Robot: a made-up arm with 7 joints.
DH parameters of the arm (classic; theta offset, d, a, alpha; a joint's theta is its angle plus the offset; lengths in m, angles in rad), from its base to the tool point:
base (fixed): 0.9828 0 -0.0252 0
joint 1: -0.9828 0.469 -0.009 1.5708
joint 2: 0 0.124 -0.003 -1.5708
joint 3: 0 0.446 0.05 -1.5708
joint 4: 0 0.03 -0.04 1.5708
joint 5: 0 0.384 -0.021 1.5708
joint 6: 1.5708 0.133 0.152 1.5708
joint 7: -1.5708 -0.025 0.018 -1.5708
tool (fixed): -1.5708 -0.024 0 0
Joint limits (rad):
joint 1: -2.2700..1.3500
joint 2: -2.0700..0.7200
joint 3: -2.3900..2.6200
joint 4: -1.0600..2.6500
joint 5: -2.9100..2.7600
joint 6: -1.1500..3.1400
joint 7: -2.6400..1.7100
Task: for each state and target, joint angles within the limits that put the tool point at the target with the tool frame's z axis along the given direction. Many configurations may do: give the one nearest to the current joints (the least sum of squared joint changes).
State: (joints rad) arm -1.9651 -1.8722 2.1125 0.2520 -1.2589 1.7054 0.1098
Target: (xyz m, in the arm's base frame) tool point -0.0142 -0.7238 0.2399 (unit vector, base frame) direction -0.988 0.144 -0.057
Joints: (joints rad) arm -1.5577 -2.0274 2.0446 0.9126 -1.0666 2.5600 0.2563
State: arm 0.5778 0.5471 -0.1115 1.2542 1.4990 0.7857 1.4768
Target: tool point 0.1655 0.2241 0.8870 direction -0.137 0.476 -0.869
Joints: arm 0.8791 0.5056 0.3528 1.7780 2.1923 0.7568 1.3484
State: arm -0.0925 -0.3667 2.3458 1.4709 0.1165 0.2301 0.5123
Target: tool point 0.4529 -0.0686 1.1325 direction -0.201 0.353 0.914
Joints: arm -0.5584 -1.1074 2.6200 1.2661 -0.1622 -0.1544 -0.3549
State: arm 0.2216 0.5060 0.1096 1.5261 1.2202 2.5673 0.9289
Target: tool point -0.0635 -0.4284 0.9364 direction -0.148 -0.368 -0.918
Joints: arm 0.2533 0.6931 -0.6003 1.5009 1.1600 2.4218 0.8596
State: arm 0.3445 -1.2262 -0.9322 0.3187 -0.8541 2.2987 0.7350
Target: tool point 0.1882 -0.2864 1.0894 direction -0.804 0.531 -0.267
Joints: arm -0.5442 -0.5807 -0.7002 0.0705 -0.5028 2.8634 0.6122
